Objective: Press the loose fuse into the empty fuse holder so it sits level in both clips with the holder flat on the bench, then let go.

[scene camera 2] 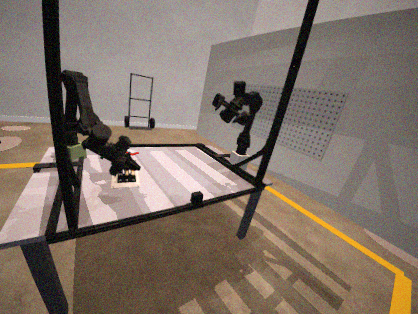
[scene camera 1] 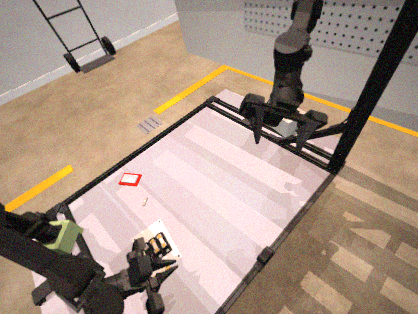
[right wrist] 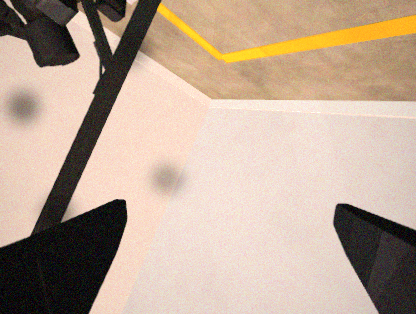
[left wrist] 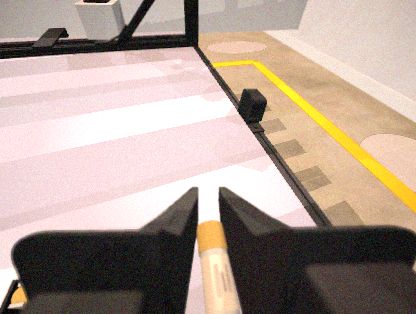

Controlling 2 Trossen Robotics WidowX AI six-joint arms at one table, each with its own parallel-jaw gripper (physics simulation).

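Places are measured from the left arm's base along level axes (x ahead, y left, z up), in millimetres.
Pixels of known places: left gripper, fingertip midpoint: (scene camera 2: 140, 168) (scene camera 1: 177, 263) (left wrist: 208, 193); right gripper, fingertip midpoint: (scene camera 2: 224, 115) (scene camera 1: 277, 148) (right wrist: 230, 211); left arm's base at its link origin: (scene camera 2: 70, 143) (scene camera 1: 50, 234); right arm's base at its link origin: (scene camera 2: 240, 153) (left wrist: 98, 0).
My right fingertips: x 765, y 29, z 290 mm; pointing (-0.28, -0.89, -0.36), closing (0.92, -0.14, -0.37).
Ahead of a thing's pixels: the offset from my right fingertips to its middle. "pt": to the spot under its first point.
The loose fuse @(dx -325, dy -178, dz -258 mm) (left wrist: 219, 280), pale with an orange end cap, is held between the left gripper's fingers (left wrist: 208, 192) (scene camera 1: 173, 265). The holder's white board (scene camera 1: 167, 231) (scene camera 2: 118, 185) lies on the bench beside the left gripper. It carries black clips with orange-capped parts @(pt dx -386, dy -69, dz -367 mm) (scene camera 1: 159, 245); the left gripper hides some of it, and which clips are empty is not clear. An orange and black corner @(pt dx -385, dy -44, dz -345 mm) (left wrist: 19, 296) of the holder shows at the bottom left of the left wrist view. The right gripper (scene camera 1: 278, 146) (right wrist: 230, 212) is open and empty, raised at the far side.
A red-edged card @(dx -570, dy +233, dz -371 mm) (scene camera 1: 130, 179) and a small thin beige piece @(dx -476, dy +112, dz -373 mm) (scene camera 1: 145, 201) lie on the bench beyond the holder. A black block @(pt dx -36, dy -133, dz -323 mm) (scene camera 1: 265, 255) (scene camera 2: 197, 198) (left wrist: 252, 105) is fixed to the edge rail. A green block (scene camera 1: 65, 236) (scene camera 2: 76, 151) is near the left arm. Black frame posts (scene camera 2: 285, 95) rise at the corners.
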